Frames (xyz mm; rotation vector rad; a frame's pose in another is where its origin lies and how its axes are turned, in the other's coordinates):
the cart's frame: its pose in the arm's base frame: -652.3 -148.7 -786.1 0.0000 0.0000 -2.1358
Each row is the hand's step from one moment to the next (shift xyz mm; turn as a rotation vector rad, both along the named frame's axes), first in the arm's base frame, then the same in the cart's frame.
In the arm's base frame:
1: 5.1 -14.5 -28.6 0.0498 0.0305 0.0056
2: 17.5 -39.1 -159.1 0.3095 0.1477 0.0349
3: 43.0 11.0 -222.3 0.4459 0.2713 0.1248
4: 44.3 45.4 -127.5 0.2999 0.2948 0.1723
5: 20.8 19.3 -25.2 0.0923 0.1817 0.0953
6: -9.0 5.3 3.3 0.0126 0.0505 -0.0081
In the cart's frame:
1: 9.5 12.1 -28.6 -0.0524 0.0257 0.0056
2: 23.7 35.7 -159.1 -0.2905 0.1823 0.0349
3: -32.3 30.4 -222.3 -0.4679 0.2313 0.1248
4: -62.1 13.1 -127.5 -0.4096 0.0955 0.1723
5: -27.4 7.2 -25.2 -0.2029 -0.0193 0.0953
6: 0.3 -10.4 3.3 -0.0494 -0.0164 -0.0081

